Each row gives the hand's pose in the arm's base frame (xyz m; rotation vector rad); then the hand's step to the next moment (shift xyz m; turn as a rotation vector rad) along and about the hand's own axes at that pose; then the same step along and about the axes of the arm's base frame.
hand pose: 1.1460 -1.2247 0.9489 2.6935 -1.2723 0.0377
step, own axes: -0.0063 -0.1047 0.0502 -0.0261 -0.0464 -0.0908
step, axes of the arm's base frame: 0.0742 0.0623 -0.0643 0.0233 0.0632 0.0809
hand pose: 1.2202 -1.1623 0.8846 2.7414 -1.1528 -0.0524
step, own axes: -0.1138 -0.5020 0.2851 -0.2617 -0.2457 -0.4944
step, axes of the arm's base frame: 0.2473 0.3864 -0.3684 0.0380 0.4245 0.4377
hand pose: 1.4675 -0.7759 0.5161 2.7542 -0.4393 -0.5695
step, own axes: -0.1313 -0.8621 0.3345 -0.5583 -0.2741 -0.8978
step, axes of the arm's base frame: -0.0549 0.7568 -0.5446 -0.0441 0.6434 0.8814
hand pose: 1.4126 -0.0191 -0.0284 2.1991 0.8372 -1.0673
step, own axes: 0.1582 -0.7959 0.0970 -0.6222 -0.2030 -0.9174
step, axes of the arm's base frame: -0.5485 0.4992 -0.3433 -0.0142 0.5920 0.9588
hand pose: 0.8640 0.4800 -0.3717 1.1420 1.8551 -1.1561
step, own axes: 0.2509 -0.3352 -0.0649 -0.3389 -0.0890 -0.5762
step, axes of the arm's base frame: -0.4116 0.0655 -0.0763 0.0056 0.3975 0.5447
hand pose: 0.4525 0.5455 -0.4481 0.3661 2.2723 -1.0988
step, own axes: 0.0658 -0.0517 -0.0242 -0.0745 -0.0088 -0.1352
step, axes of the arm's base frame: -0.0859 -0.0136 0.0039 0.0030 0.1008 0.1172
